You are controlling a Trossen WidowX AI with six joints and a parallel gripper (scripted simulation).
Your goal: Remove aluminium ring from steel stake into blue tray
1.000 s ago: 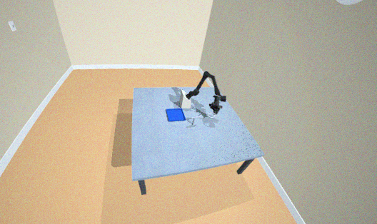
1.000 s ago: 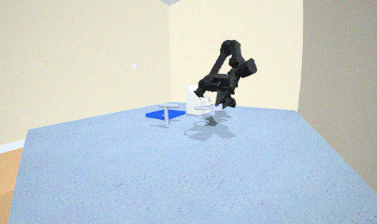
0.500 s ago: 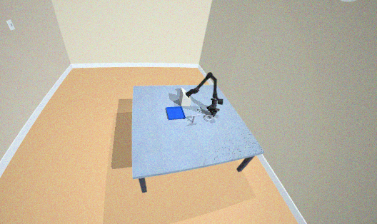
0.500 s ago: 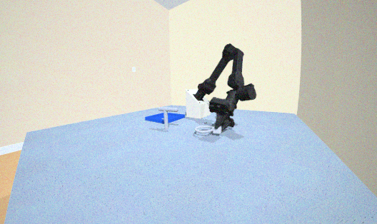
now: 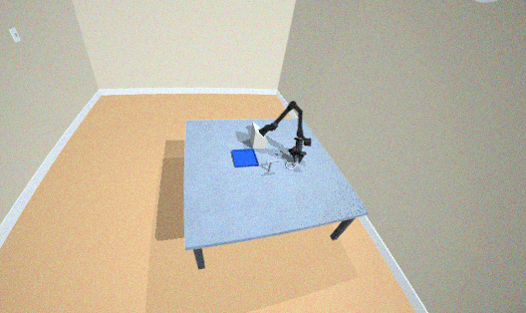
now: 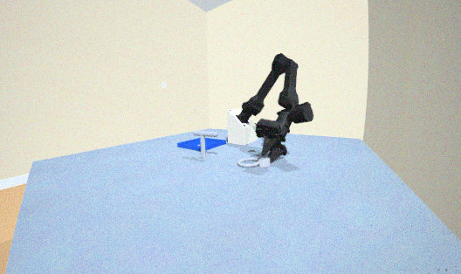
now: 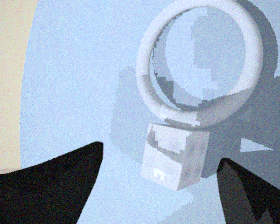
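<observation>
My gripper tip is now 5 cm to the left of the aluminium ring, 1 cm short of it and 1 cm above it. Also, from my gripper tip: blue tray (43 cm to the right, 7 cm behind, 2 cm below).
</observation>
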